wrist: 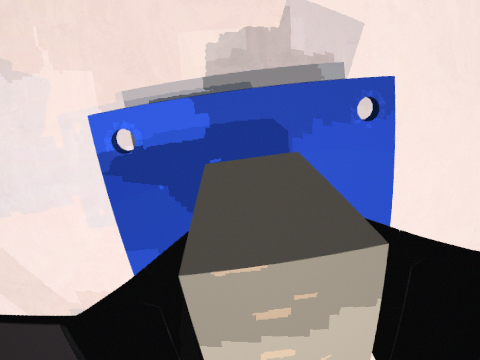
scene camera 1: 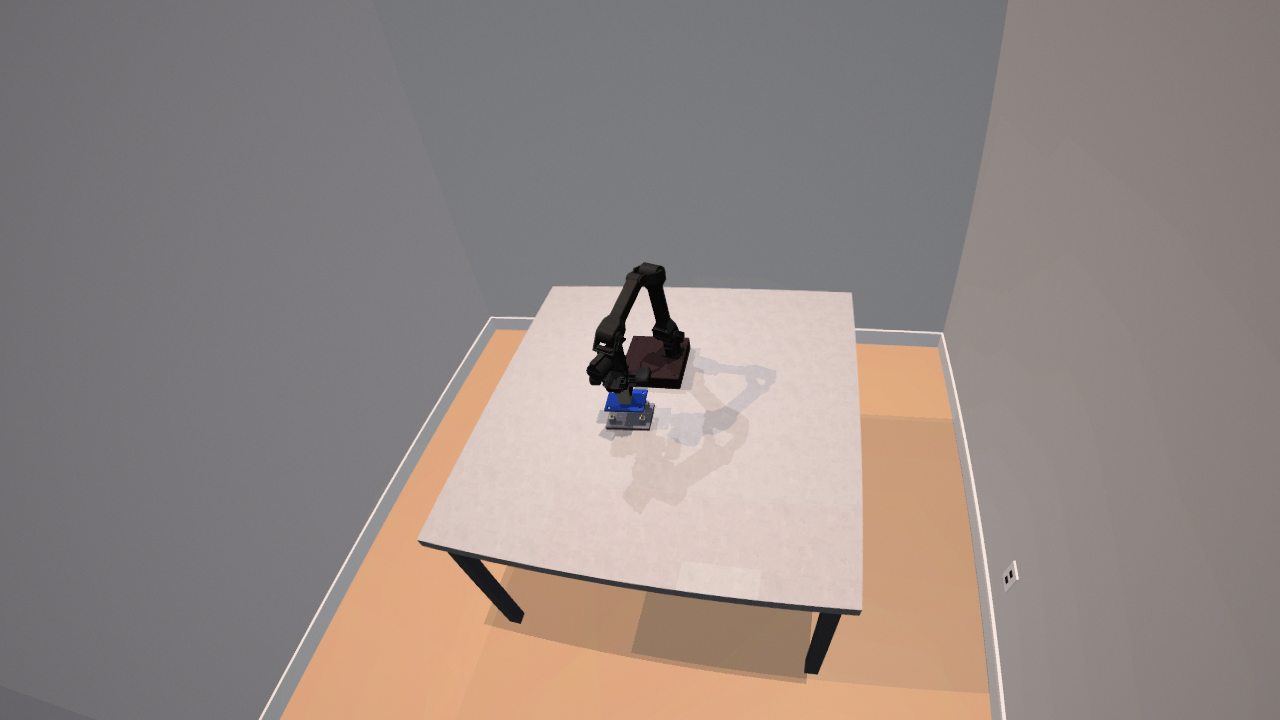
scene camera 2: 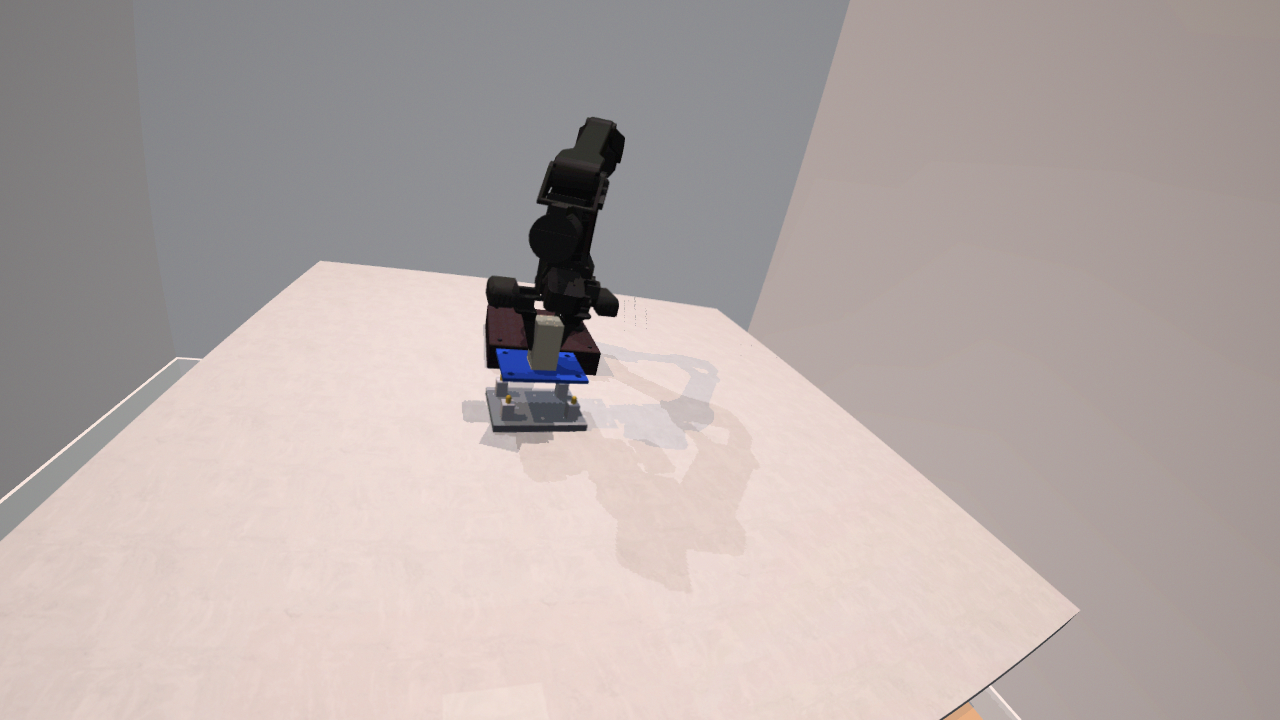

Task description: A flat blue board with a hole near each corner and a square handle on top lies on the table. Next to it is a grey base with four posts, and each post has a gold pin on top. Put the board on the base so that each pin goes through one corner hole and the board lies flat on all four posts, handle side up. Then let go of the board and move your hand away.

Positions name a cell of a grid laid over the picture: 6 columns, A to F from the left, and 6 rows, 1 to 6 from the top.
Labels:
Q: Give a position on a blue board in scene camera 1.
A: C4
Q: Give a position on a grey base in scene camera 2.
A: At C4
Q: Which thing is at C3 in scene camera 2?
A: My gripper.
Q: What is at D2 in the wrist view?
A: A grey base.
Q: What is my gripper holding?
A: A blue board.

